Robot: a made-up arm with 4 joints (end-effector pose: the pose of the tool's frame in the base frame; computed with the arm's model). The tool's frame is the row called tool. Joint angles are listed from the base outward.
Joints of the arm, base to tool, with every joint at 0 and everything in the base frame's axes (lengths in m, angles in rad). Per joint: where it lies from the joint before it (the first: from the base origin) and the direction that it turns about. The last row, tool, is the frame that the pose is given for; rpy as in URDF.
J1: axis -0.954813 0.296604 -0.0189 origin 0 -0.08 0.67
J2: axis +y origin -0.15 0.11 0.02
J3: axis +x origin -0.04 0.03 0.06
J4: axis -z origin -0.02 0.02 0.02
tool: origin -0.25 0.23 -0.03 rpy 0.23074 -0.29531 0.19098
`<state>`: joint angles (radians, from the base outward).
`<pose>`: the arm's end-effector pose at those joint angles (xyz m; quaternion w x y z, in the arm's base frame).
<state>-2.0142 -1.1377 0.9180 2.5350</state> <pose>-0.1804 -0.3432 0.6419 0.1837 -0.8473 -0.4464 0.2216</pose>
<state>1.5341 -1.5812 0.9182 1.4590</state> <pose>-0.4351 0.2373 0.4850 0.9434 0.0717 -0.3219 0.0358</pose>
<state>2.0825 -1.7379 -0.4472 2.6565</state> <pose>-0.1905 0.2365 0.5373 0.5238 0.1511 -0.8321 -0.1023</pose>
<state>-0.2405 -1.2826 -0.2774 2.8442</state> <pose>-0.1810 -0.1282 0.9344 0.0366 -0.4614 0.2646 0.8460</pose>
